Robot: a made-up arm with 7 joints.
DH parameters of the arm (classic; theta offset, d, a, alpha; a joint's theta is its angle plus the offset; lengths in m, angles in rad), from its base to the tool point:
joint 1: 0 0.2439 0 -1.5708
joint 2: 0 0 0 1.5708
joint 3: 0 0.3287 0.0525 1.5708
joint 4: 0 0 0.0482 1.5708
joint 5: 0 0.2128 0 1.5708
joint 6: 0 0 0.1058 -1.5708
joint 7: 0 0.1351 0 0
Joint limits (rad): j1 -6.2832..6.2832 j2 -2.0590..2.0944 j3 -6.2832..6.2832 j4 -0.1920..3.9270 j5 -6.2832..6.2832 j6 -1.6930..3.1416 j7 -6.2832..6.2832
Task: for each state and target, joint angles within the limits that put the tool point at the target. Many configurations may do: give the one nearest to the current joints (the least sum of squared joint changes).
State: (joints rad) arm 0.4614 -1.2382 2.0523 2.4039 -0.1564 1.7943 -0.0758
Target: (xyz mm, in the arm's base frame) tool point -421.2 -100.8 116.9
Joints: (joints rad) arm 0.7982 -1.3431 2.3067 2.0658 -0.0131 2.1568 -0.0758
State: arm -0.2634 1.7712 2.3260 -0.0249 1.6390 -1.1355 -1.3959
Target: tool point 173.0 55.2 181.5
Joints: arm -0.5399 1.4878 2.4805 0.0277 2.0551 -0.9025 -1.3959
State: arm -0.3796 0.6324 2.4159 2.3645 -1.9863 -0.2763 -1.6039
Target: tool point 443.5 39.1 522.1
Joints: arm -0.4603 1.4554 1.9661 2.1130 -2.2851 -0.6467 -1.6039
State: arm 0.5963 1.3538 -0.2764 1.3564 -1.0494 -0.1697 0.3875
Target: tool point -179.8 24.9 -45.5
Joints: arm 1.0416 2.0944 0.2321 0.5953 -1.2420 0.0192 0.3875
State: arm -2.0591 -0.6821 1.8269 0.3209 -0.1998 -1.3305 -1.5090
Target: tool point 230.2 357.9 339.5
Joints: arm -1.5920 -0.7830 2.1148 0.5871 -0.3129 -1.3769 -1.5090
